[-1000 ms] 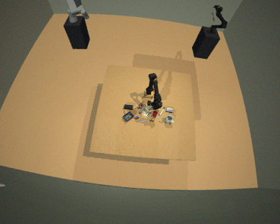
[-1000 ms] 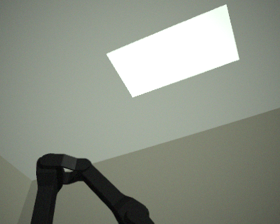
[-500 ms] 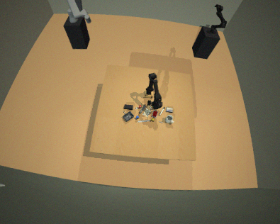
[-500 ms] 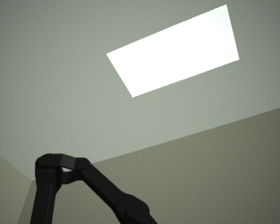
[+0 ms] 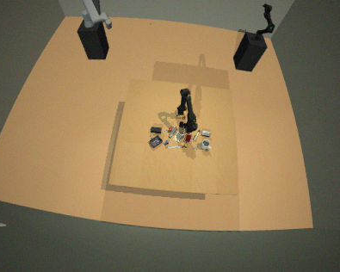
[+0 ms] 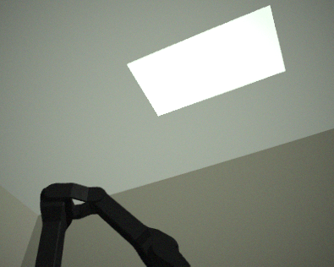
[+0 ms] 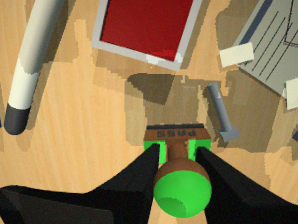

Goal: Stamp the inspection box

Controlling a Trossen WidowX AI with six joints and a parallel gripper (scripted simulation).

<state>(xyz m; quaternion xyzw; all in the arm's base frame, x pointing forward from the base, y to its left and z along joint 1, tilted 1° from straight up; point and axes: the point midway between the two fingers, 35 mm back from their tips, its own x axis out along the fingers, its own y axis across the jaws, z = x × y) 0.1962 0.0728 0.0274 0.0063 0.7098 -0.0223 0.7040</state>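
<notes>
Right now the red ink pad is 10 cm ahead of my gripper tip, 2 cm to the left of it and 3 cm below it. Also, from my gripper tip: white cylinder: 3 cm ahead, 12 cm to the left, 3 cm below; then white card: 8 cm ahead, 9 cm to the right, 4 cm below; then yellow block: 19 cm ahead, 2 cm to the right, 2 cm below.
</notes>
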